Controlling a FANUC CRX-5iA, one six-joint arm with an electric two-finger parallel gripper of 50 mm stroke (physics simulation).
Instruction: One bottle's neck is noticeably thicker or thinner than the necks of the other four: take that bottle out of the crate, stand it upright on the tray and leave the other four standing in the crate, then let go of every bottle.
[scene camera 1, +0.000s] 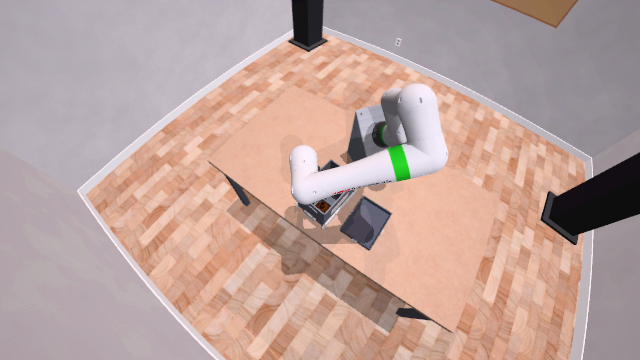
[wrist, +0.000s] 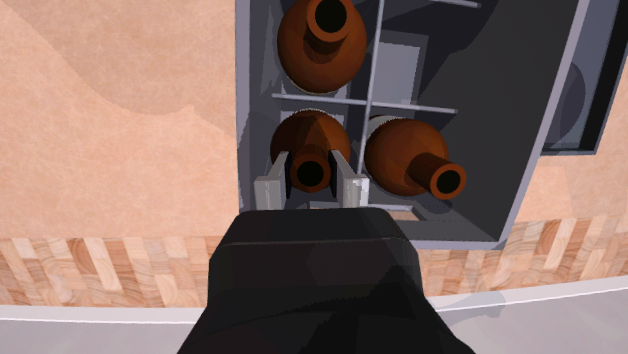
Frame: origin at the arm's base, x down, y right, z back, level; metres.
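Seen in the pictures: gripper, fingertip midpoint: (wrist: 310, 165); arm's base, link origin: (scene camera 1: 383, 134).
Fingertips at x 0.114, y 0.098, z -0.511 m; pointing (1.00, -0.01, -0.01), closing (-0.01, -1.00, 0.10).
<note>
Offsets run from my fingertips to a thing's middle. "spot": to the spot under its first point. Level surfaces: height alone.
My gripper (wrist: 310, 165) is shut on the neck of a brown bottle @(dx +0.055, dy -0.002, dz +0.001 m) (wrist: 307, 131), which is in the crate's @(spot: dx -0.033, dy +0.040, dz +0.042 m) (wrist: 242, 100) near left compartment in the wrist view. A second brown bottle @(dx +0.057, dy -0.004, dz +0.089 m) (wrist: 320, 62) is in the compartment beyond it. A third @(dx +0.057, dy -0.094, dz +0.001 m) (wrist: 406, 152) is in the compartment to the right, its neck pointing right in the picture. I cannot tell for certain from this angle which neck differs. In the scene view the arm covers the gripper and part of the crate @(spot: dx +0.076, dy -0.143, dz -0.036 m) (scene camera 1: 324, 221); one brown bottle @(spot: dx -0.019, dy -0.099, dz -0.007 m) (scene camera 1: 322, 205) shows there. The grey tray @(spot: dx +0.137, dy -0.283, dz +0.124 m) (scene camera 1: 361, 220) (wrist: 575, 95) holds no bottle in the scene view.
Thin dividers @(dx +0.091, dy -0.006, dz +0.048 m) (wrist: 320, 98) separate the crate's compartments, and the crate's outer walls rise around the bottles. The tray lies beside the crate on the tabletop @(dx +0.142 m) (scene camera 1: 430, 240). The table's front edge is close to the crate. The robot's grey base stand (scene camera 1: 361, 132) is behind the crate.
</note>
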